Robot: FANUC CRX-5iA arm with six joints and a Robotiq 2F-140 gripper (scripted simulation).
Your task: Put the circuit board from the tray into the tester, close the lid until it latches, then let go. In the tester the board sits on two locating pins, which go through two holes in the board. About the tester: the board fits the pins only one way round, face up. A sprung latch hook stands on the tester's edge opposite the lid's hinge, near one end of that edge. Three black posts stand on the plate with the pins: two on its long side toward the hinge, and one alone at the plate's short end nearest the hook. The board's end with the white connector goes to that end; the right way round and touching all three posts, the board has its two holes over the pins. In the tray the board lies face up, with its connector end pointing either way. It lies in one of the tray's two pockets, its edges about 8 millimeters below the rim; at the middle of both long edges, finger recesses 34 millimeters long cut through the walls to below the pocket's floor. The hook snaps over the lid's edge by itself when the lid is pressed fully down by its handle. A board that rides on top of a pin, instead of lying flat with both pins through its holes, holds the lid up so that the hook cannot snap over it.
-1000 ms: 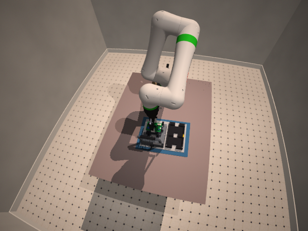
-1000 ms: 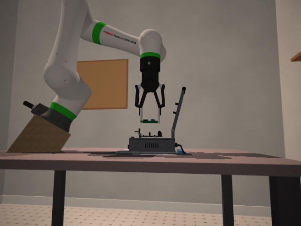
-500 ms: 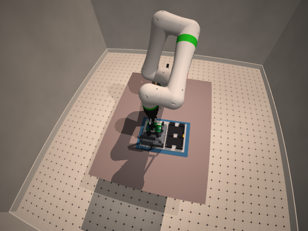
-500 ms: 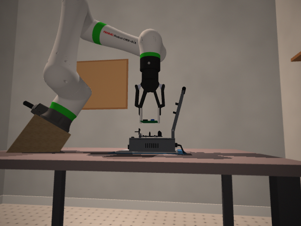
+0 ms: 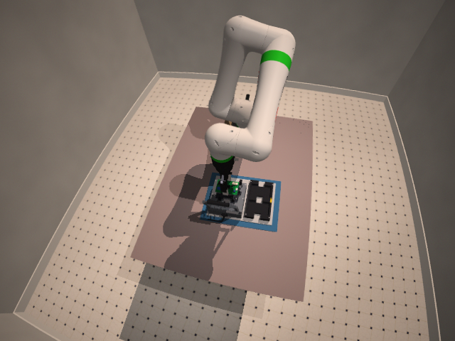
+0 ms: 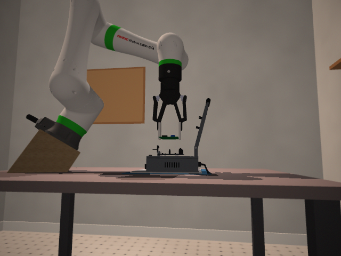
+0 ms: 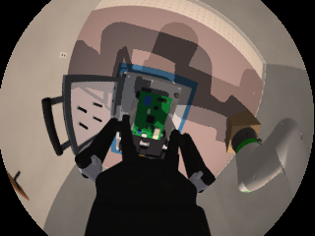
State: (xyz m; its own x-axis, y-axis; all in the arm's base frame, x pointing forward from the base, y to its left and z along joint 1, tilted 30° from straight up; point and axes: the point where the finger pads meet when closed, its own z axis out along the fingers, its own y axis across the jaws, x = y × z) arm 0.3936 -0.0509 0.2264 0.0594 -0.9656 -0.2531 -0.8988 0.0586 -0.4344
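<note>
The green circuit board lies 20 mm below my hand. From my hand the other things lie so: latch hook (70 mm below, 60 mm behind, 50 mm to the left); tester (40 mm to the left, 40 mm below, 30 mm ahead); tester plate (80 mm below, 10 mm to the left, 10 mm ahead).
</note>
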